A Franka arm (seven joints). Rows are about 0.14 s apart.
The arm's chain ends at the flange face. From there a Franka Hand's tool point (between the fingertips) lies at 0.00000 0.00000 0.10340 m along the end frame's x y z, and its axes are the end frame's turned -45 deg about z.
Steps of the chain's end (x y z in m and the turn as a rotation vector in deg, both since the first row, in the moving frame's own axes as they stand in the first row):
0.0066 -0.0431 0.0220 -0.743 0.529 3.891
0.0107 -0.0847 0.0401 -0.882 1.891 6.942
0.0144 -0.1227 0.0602 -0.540 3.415 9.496
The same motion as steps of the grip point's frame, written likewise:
0.0348 -0.0242 0.0220 -0.899 -0.151 3.891
0.0685 -0.0487 0.0400 -1.961 0.713 6.942
0.1002 -0.0713 0.0600 -2.797 2.033 9.496

